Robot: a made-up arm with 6 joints. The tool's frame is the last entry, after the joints. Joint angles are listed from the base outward.
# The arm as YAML. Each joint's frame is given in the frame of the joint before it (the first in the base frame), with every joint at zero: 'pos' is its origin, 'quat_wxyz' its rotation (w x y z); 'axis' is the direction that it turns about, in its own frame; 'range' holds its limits. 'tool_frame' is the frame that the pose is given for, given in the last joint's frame.
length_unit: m
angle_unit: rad
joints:
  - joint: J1
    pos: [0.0, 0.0, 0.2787]
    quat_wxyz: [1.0, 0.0, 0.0, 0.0]
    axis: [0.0, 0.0, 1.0]
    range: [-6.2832, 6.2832]
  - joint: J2
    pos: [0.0, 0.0, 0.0]
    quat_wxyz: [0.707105, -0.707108, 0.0, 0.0]
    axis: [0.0, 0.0, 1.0]
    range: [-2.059, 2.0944]
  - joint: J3
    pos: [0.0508, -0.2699, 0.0]
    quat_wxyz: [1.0, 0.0, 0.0, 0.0]
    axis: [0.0, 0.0, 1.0]
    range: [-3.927, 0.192]
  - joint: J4
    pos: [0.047, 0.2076, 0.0]
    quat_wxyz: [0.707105, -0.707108, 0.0, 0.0]
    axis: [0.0, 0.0, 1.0]
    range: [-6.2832, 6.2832]
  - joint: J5
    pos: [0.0, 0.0, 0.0]
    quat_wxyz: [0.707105, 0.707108, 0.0, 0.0]
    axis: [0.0, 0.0, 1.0]
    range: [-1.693, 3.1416]
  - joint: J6
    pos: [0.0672, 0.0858, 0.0]
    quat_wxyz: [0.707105, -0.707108, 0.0, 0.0]
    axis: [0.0, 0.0, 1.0]
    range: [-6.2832, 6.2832]
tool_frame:
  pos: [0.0, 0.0, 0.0]
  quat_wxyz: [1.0, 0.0, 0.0, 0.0]
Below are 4 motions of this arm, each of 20 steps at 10 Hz.
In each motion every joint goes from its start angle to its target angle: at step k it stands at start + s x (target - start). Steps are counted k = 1, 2, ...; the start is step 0. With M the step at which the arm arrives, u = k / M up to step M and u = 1 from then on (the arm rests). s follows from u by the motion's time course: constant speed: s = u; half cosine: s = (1 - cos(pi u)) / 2; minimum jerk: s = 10 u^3 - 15 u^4 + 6 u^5.
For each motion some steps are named. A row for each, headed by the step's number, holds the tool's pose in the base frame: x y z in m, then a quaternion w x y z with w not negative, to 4 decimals.
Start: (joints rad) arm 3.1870 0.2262 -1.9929 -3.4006 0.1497 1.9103
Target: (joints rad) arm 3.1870 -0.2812 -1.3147 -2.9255 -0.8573 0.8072
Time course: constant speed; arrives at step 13
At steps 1, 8, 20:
1: -0.3956 -0.0045 0.5765 0.5838 0.4400 -0.4256 -0.5333
8: -0.2843 -0.0162 0.5235 0.3461 0.6818 -0.4692 -0.4419
20: -0.1870 -0.0319 0.4981 0.2408 0.8472 -0.3785 -0.2848

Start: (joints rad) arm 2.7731 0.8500 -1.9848 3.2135 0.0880 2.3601
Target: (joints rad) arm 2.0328 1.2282 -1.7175 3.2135 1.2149 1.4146
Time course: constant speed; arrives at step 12
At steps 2, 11, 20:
2: -0.4524 0.2390 0.2489 0.4660 0.1436 -0.7823 -0.3876
11: -0.2515 0.4424 0.1176 0.1535 0.1663 -0.6530 -0.7228
20: -0.2211 0.4532 0.1051 0.1020 0.1681 -0.6370 -0.7453

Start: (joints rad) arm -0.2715 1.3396 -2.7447 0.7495 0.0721 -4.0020
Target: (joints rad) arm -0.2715 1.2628 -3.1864 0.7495 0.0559 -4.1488
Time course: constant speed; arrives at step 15
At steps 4, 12, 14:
4: 0.5420 -0.1942 0.3803 0.6676 0.0285 0.7332 -0.1259
12: 0.5073 -0.1851 0.4707 0.7548 -0.0023 0.6308 -0.1799
14: 0.4954 -0.1819 0.4916 0.7738 -0.0086 0.6029 -0.1938

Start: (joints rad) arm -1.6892 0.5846 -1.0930 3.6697 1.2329 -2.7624
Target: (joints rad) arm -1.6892 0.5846 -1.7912 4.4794 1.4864 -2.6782
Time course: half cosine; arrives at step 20
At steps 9, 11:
9: -0.1066 -0.4556 0.3379 0.5635 -0.1373 -0.5786 0.5734
11: -0.1154 -0.4627 0.3662 0.5613 -0.2276 -0.5435 0.5811

